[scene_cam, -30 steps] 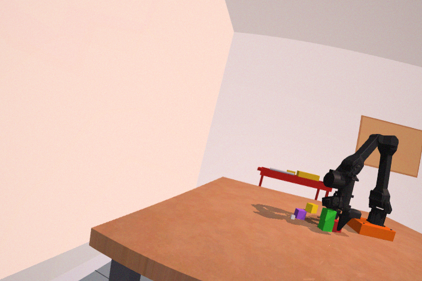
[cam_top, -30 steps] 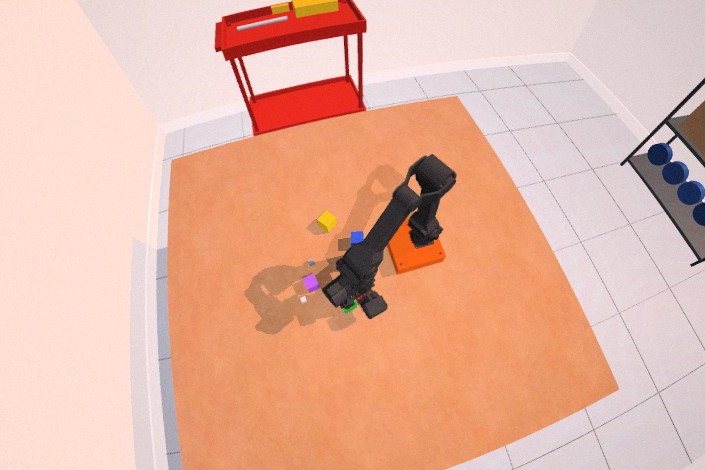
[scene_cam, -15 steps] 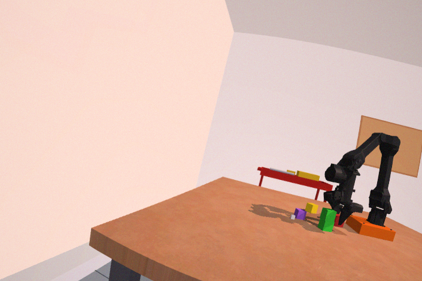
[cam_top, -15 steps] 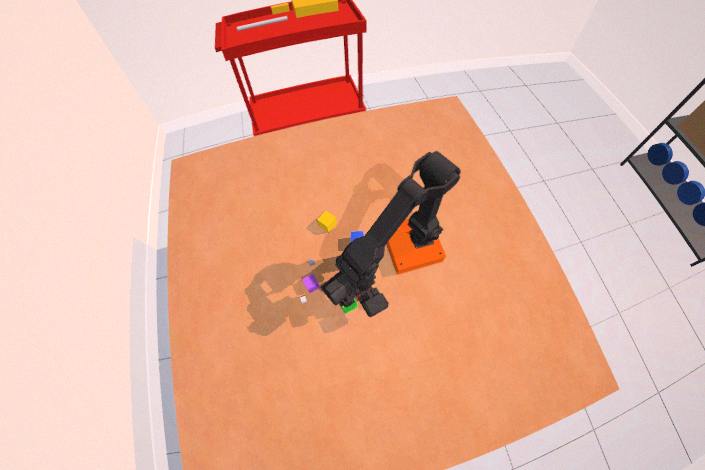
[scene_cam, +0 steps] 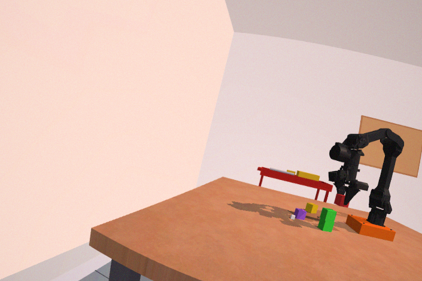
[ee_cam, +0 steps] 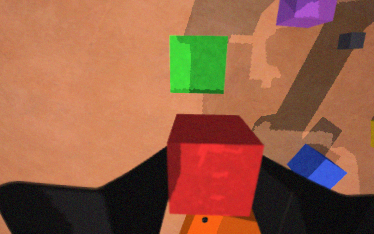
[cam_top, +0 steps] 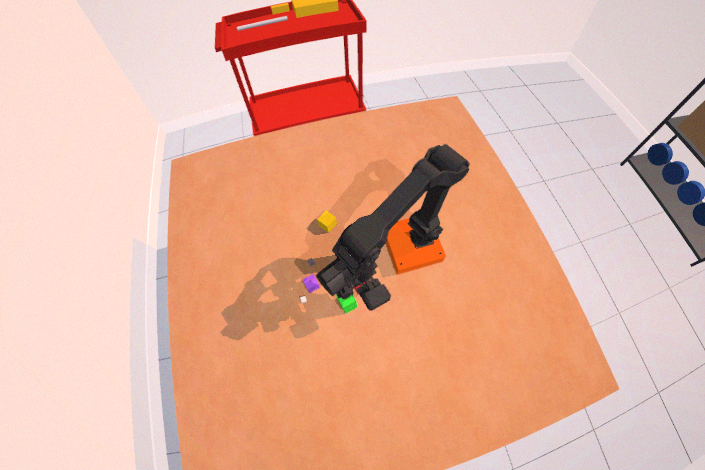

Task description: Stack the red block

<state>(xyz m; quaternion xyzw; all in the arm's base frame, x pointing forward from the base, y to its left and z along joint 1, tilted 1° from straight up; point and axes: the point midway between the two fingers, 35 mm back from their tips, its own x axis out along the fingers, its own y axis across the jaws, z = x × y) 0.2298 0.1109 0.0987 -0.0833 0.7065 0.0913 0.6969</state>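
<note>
My gripper tip is 14 cm short of the purple cube, 9 cm above it and 7 cm to the left of it. From my gripper tip the other things lie so: yellow cube 26 cm to the right, 9 cm below, 4 cm ahead; red block 1 cm above.
</note>
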